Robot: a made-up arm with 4 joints.
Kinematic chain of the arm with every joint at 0, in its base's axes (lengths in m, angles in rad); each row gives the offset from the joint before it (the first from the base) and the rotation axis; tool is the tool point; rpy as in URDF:
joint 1: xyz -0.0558 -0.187 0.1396 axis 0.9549 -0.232 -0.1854
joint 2: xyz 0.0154 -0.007 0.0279 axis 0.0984 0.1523 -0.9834
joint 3: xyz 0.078 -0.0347 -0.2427 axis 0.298 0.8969 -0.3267
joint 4: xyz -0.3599 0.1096 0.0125 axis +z
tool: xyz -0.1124 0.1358 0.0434 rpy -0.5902 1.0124 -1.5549
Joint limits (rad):
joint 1: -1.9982..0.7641
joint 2: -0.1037..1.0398
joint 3: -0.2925..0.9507
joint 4: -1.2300..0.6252
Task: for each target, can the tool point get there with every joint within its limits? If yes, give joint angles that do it. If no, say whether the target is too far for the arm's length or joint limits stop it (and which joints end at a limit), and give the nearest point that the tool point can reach.
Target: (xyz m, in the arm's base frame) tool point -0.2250 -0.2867 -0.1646
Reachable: yes | joints -1.5273 0.6656 -0.0231 -1.0427
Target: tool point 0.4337 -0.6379 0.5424
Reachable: no: joint limits stop it (at a limit: joint 1, joint 2, joint 3) | nearest point 0.1406 -0.2491 0.3941 | short by 0.509 m
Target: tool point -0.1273 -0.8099 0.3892
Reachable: no: joint limits stop it (at a limit: joint 1, joint 2, joint 3, joint 4) | nearest point -0.3155 -0.4546 0.2001 | short by 0.444 m
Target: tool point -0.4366 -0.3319 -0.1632
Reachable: yes | joints -1.5271 0.6828 -0.1749 0.0825
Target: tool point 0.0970 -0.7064 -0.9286
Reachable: no: too far | nearest point -0.2228 -0.3516 -0.2698 | short by 0.814 m
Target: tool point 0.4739 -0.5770 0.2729
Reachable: no: joint limits stop it (at a limit: joint 1, joint 2, joint 3) | nearest point 0.1729 -0.2331 0.3119 | short by 0.459 m
